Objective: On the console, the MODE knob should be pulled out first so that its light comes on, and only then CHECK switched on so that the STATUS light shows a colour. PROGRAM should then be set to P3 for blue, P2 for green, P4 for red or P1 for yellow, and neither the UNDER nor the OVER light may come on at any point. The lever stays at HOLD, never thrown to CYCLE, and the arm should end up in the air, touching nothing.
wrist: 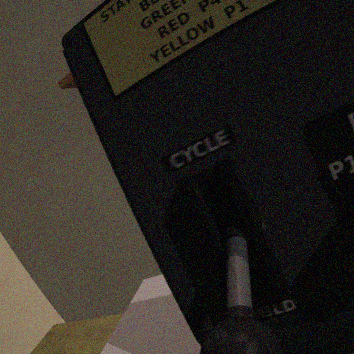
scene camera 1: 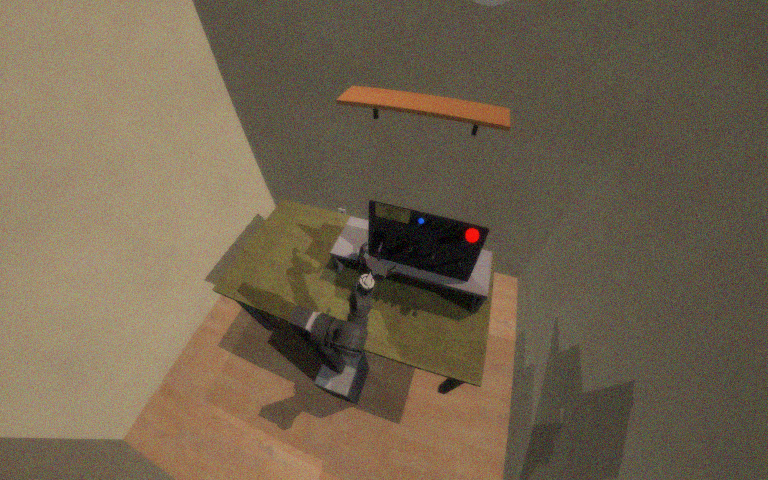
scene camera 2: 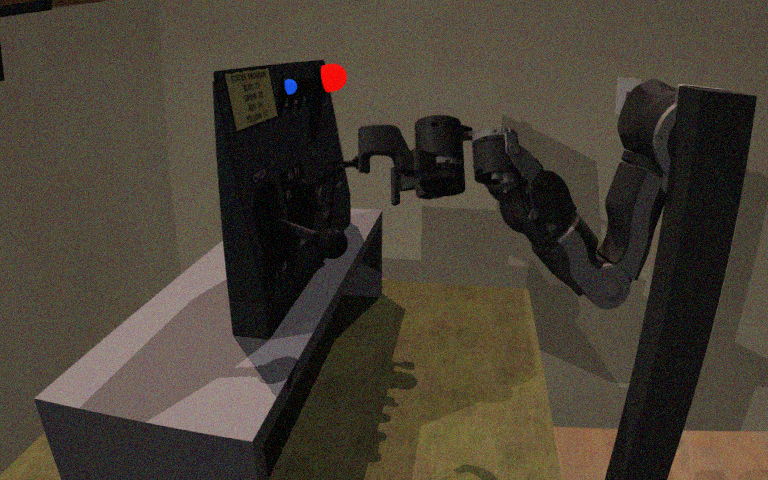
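Note:
The dark console (scene camera 1: 424, 249) (scene camera 2: 243, 169) (wrist: 280, 100) stands upright. A large red light (scene camera 1: 472, 235) (scene camera 2: 333, 78) and a small blue light (scene camera 1: 420, 220) (scene camera 2: 290, 86) glow on it; their labels are unreadable. The lever (scene camera 2: 300, 228) (wrist: 239, 280) points down at the HOLD end, away from the CYCLE label (wrist: 200, 148). In the wrist view the P1 label (wrist: 341, 170) shows at the right edge, but the PROGRAM pointer does not show. MODE and CHECK cannot be made out. My gripper (scene camera 1: 377, 261) (scene camera 2: 379, 178) is open and empty, in the air before the console; its fingers do not show in the wrist view.
The console stands on a pale box-like base (scene camera 1: 480, 274) (scene camera 2: 141, 421) on the olive table (scene camera 1: 254, 271) (scene camera 2: 458, 333). A yellow chart (scene camera 1: 392, 213) (scene camera 2: 252, 99) (wrist: 200, 35) is at its upper left. An orange shelf (scene camera 1: 424, 105) hangs on the wall behind it.

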